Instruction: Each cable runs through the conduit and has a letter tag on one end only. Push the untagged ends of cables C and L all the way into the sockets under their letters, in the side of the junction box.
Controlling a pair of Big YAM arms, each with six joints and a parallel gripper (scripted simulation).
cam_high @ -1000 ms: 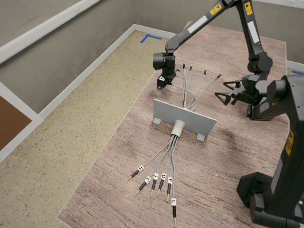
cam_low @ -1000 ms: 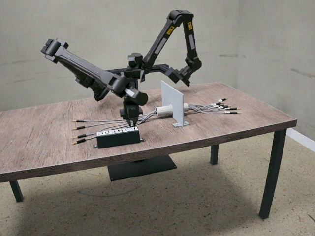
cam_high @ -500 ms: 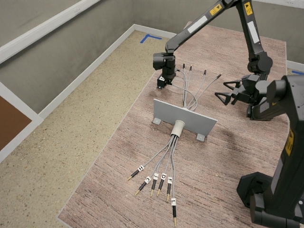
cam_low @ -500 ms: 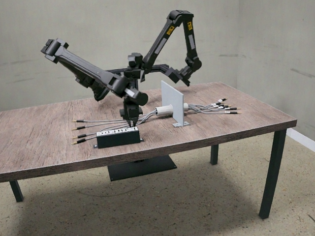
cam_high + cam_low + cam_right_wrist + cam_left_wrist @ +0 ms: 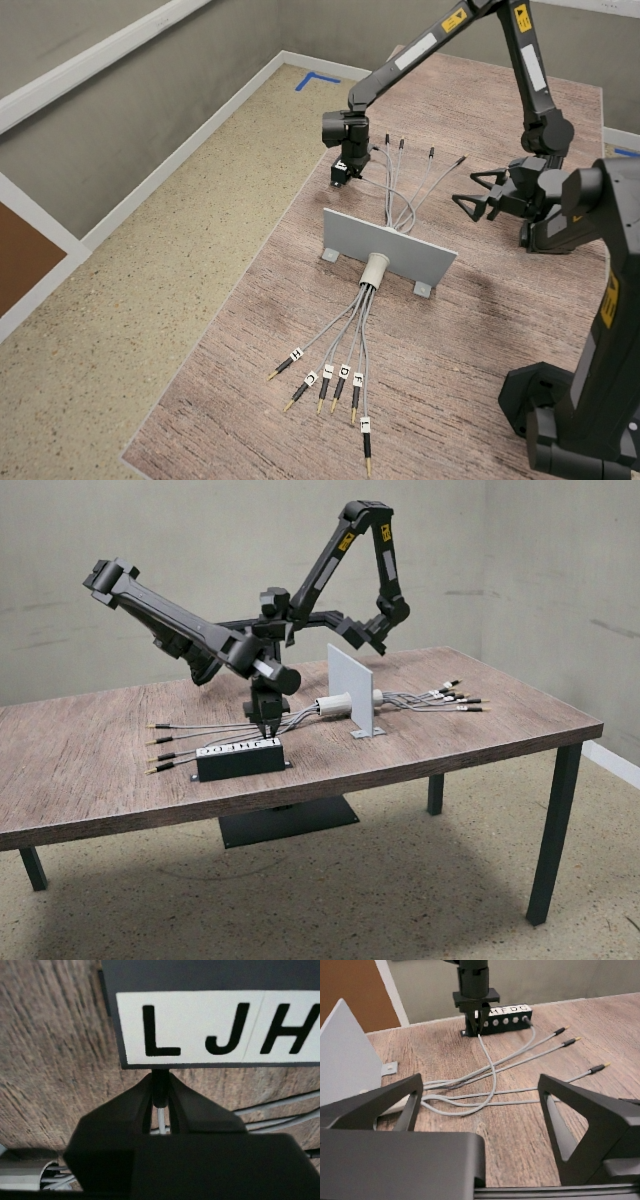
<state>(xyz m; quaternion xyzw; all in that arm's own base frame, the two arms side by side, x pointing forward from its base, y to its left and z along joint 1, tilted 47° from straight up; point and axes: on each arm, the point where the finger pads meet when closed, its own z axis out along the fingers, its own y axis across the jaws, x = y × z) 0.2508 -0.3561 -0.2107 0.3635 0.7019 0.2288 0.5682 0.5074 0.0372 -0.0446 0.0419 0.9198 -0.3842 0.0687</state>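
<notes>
The black cable plug lies 2 cm ahead of my right hand. From my right hand the other things lie so: grey upright panel (14 cm behind, 28 cm to the left, 7 cm above); then tagged plug (22 cm behind, 69 cm to the left, 3 cm below).
</notes>
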